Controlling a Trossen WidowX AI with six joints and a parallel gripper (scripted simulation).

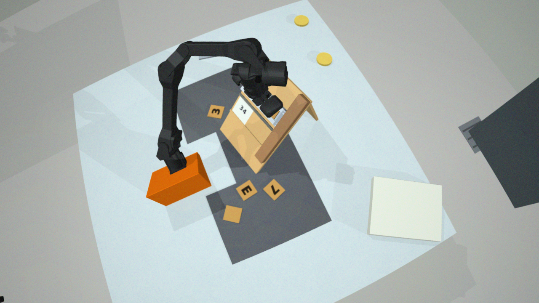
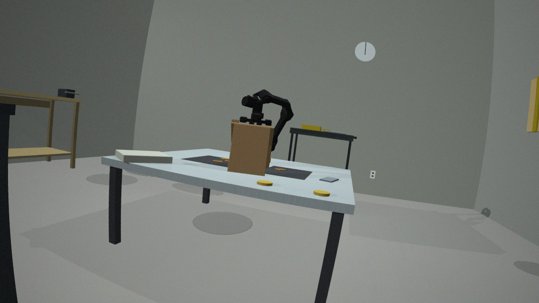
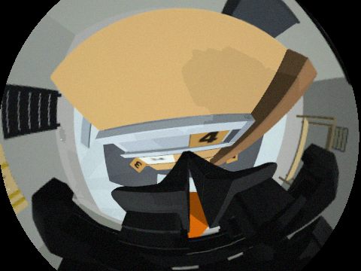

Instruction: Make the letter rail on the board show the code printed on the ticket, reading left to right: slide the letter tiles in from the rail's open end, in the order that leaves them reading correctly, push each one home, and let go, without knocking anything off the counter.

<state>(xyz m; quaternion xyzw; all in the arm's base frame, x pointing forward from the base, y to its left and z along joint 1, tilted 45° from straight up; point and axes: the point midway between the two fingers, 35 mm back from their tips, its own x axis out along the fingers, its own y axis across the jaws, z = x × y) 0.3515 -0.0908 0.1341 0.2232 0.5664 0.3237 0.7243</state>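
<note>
Now: gripper tip 30 mm to the left of the tile marked 4, 20 mm short of it and 20 mm above it. Round my gripper tip: white ticket: 90 mm below, 60 mm behind, 50 mm to the left; blank tile: 260 mm to the right, 250 mm behind, 190 mm below; tile marked 3: 190 mm below, 160 mm to the left, 150 mm behind.
</note>
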